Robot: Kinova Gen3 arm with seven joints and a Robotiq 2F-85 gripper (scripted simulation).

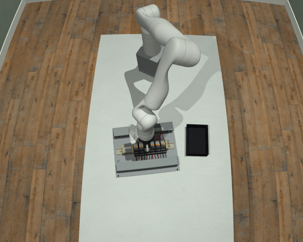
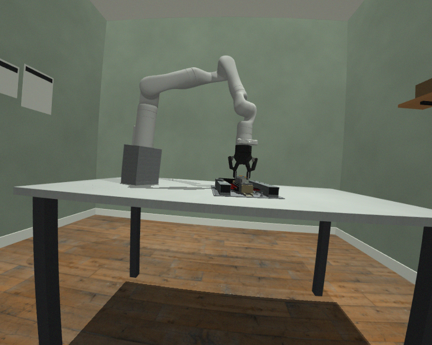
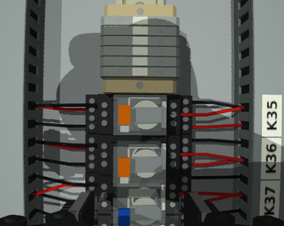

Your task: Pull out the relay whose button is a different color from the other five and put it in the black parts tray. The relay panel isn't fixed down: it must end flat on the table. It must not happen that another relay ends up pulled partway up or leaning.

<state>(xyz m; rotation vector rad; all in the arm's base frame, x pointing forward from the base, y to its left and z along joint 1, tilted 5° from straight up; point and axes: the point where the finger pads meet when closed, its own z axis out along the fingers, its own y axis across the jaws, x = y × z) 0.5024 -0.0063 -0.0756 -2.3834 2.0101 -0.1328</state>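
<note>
My gripper is now 2 cm above the blue-button relay. The rest, counted from my hand: black parts tray: 5 cm behind, 26 cm to the left, 5 cm below; then grey relay panel: 1 cm to the right, 5 cm below.
</note>
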